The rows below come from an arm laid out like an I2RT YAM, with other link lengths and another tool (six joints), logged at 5 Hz.
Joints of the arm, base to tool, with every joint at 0 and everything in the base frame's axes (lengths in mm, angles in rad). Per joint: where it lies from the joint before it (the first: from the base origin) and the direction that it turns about. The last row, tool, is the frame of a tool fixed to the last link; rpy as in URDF.
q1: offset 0 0 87.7 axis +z
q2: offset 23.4 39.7 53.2 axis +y
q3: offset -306.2 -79.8 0 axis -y
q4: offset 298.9 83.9 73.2 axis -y
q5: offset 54 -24.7 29.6 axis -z
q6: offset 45.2 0 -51.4 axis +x
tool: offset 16 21 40 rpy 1.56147 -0.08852 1.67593
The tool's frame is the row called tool.
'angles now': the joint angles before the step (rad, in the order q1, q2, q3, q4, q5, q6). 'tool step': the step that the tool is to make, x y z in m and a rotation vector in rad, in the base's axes. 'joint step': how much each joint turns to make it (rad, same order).
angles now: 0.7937 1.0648 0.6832 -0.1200 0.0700 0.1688
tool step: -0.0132 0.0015 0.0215 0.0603 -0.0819 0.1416
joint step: -0.0007 -0.0424 0.0129 0.0459 -0.1211 -0.0764
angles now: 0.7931 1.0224 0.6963 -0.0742 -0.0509 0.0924
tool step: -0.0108 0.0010 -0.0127 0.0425 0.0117 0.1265
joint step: 0.0007 -0.0102 -0.0573 0.0677 -0.1309 -0.0126
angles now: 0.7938 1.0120 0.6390 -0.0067 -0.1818 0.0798
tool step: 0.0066 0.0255 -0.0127 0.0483 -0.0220 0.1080
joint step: 0.0271 0.1232 0.0019 0.1687 -0.0820 -0.0121
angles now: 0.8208 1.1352 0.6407 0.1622 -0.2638 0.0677
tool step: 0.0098 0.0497 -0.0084 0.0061 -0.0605 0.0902
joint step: 0.0709 0.2018 0.0945 0.1391 -0.0054 -0.0473
